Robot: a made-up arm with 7 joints. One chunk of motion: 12 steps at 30 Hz.
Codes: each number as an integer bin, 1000 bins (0 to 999) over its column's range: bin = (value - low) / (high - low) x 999, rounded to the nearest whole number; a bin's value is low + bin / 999 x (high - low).
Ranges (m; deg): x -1.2..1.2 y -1.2..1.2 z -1.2..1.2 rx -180..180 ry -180..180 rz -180..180
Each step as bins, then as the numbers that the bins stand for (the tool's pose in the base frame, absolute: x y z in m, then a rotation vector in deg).
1 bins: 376 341 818 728 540 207
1 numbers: -0.2967 -0.3808 0.7652 82.34 14.59 -105.41
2 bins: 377 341 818 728 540 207
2 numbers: -0.2943 -0.3808 0.7652 82.34 14.59 -105.41
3 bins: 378 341 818 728 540 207
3 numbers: -0.2919 -0.3808 0.7652 82.34 14.59 -105.41
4 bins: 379 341 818 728 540 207
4 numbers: -0.2895 -0.3808 0.7652 82.34 14.59 -105.41
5 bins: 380 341 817 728 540 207
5 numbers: -0.2871 -0.3808 0.7628 82.34 14.59 -105.41
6 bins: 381 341 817 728 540 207
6 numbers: -0.2847 -0.3808 0.7628 82.34 14.59 -105.41
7 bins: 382 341 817 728 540 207
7 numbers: -0.2823 -0.3808 0.7628 82.34 14.59 -105.41
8 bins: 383 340 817 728 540 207
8 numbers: -0.2799 -0.3832 0.7628 82.34 14.59 -105.41
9 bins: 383 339 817 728 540 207
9 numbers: -0.2799 -0.3856 0.7628 82.34 14.59 -105.41
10 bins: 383 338 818 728 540 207
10 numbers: -0.2799 -0.3880 0.7652 82.34 14.59 -105.41
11 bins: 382 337 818 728 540 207
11 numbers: -0.2823 -0.3904 0.7652 82.34 14.59 -105.41
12 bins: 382 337 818 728 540 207
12 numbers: -0.2823 -0.3904 0.7652 82.34 14.59 -105.41
